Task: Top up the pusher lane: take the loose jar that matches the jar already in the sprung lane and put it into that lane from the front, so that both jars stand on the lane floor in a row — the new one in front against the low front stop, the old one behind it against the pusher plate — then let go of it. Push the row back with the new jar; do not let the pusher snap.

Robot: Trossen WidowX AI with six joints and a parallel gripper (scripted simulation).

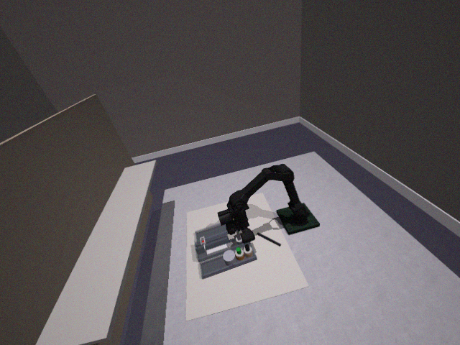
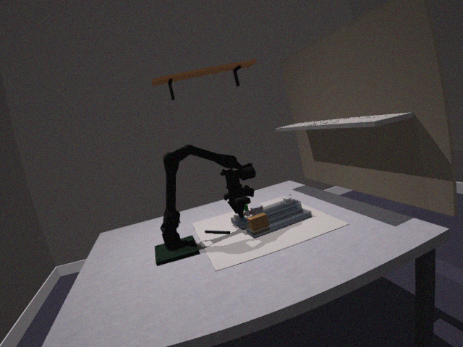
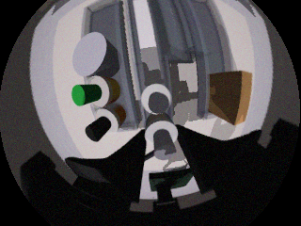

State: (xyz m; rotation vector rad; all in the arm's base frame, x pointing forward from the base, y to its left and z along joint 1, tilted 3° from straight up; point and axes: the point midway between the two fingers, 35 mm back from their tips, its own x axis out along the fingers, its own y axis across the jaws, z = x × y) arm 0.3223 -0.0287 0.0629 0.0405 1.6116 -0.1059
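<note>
My gripper tip is 11 cm past the black rod, 4 cm to the right of it and 5 cm above it. Round my gripper tip: grey lane rack: 15 cm ahead, 4 cm to the right, 3 cm below; then orange box: 2 cm ahead, 13 cm to the right, 1 cm below.
</note>
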